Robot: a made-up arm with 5 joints.
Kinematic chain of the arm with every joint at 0, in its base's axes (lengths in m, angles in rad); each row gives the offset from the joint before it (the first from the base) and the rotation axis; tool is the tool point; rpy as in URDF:
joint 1: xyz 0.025 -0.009 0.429 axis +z
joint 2: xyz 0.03 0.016 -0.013 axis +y
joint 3: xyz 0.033 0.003 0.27 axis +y
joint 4: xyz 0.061 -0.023 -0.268 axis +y
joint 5: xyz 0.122 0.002 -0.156 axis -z
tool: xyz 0.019 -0.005 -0.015 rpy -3.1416 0 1.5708
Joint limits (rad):
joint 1: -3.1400..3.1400
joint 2: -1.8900..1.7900
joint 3: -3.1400..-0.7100
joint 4: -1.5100..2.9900
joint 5: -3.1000..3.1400
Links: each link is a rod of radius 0.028 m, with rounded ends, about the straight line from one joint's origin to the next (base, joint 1, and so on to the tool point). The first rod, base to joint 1, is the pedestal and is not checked.
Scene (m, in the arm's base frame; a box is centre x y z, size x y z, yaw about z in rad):
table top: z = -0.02
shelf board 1: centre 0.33 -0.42 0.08 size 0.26 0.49 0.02 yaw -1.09
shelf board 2: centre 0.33 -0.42 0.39 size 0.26 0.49 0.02 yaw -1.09
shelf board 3: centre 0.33 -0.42 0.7 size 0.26 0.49 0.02 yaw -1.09
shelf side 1: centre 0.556 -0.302 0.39 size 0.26 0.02 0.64 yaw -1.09
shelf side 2: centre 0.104 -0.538 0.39 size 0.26 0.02 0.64 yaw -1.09
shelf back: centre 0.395 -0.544 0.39 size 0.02 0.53 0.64 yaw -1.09
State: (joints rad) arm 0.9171 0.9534 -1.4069 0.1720 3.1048
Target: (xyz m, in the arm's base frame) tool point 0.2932 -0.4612 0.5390
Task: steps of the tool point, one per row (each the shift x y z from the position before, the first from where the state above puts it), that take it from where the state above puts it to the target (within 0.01 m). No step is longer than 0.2 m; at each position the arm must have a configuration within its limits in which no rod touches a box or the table.
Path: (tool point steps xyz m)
1: 0.1049 -0.1184 0.0860
2: 0.0512 -0.1467 0.0783
3: -0.0070 -0.1492 0.0668
4: -0.0578 -0.1284 0.0527
5: -0.0925 -0.0910 0.0365
6: -0.1067 -0.0468 0.0198
7: -0.1015 -0.0058 0.0034
8: 0.0347 -0.0600 0.0164
9: 0.0329 -0.0607 0.0058
10: 0.0296 -0.0589 -0.0054
11: 0.0248 -0.0543 -0.0168

